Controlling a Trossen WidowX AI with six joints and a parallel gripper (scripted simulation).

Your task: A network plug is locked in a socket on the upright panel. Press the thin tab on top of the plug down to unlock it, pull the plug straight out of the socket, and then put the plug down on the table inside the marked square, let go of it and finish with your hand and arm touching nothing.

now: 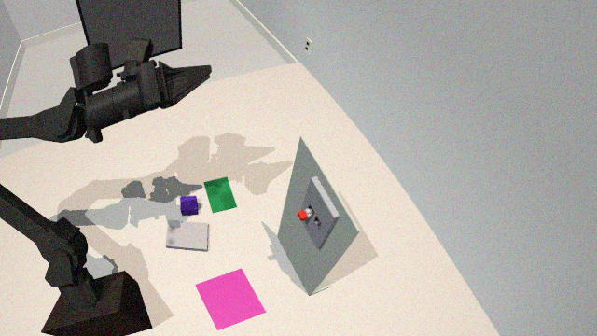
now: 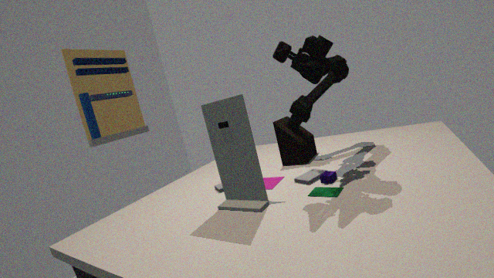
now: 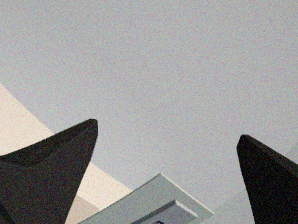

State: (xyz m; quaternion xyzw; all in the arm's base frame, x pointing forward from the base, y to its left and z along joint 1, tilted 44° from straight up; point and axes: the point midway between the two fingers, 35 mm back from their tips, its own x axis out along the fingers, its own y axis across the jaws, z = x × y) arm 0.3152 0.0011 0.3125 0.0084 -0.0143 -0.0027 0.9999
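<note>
Right now the network plug is 12 cm ahead of my gripper tip, 18 cm to the right of it and 15 cm below it. The rest, counted from my gripper tip: green board 2 cm ahead, 5 cm to the left, 42 cm below; then magenta square 4 cm behind, 22 cm to the right, 42 cm below; then grey socket panel 14 cm ahead, 19 cm to the right, 26 cm below.
</note>
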